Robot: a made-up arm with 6 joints.
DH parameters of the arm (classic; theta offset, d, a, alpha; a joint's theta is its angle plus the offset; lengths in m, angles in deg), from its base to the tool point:
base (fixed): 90 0.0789 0 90
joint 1: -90 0.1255 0.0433 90
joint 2: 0 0.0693 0.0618 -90
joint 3: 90 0.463 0.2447 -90
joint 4: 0 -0.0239 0.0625 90
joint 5: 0 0.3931 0.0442 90
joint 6: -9.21 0 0.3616 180
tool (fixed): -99.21 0.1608 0 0
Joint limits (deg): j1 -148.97..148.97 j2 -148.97..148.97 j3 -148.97..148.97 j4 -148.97..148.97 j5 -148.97..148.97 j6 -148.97..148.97
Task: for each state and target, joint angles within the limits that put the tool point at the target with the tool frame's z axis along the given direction. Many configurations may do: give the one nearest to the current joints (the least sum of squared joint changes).
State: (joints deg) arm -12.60 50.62 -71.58 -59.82 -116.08 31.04
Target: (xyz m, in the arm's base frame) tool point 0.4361 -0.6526 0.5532 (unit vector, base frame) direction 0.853 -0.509 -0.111
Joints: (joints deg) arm 16.40 70.26 -58.43 -38.86 -148.97 28.73
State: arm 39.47 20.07 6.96 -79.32 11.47 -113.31
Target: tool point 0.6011 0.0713 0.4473 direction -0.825 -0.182 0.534
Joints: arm 22.11 30.10 -11.84 -70.45 27.26 -64.33
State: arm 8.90 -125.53 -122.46 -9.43 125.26 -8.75
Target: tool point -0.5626 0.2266 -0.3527 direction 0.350 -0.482 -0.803
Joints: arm 14.87 -147.37 -87.66 4.26 129.89 -1.36
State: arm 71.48 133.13 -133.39 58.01 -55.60 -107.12
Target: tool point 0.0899 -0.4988 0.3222 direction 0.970 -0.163 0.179
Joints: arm 52.33 148.92 -99.02 45.74 -81.25 -91.58
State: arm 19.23 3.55 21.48 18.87 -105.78 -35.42
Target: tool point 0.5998 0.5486 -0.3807 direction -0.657 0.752 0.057
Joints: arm 10.63 -10.02 6.91 41.28 -106.52 -18.87
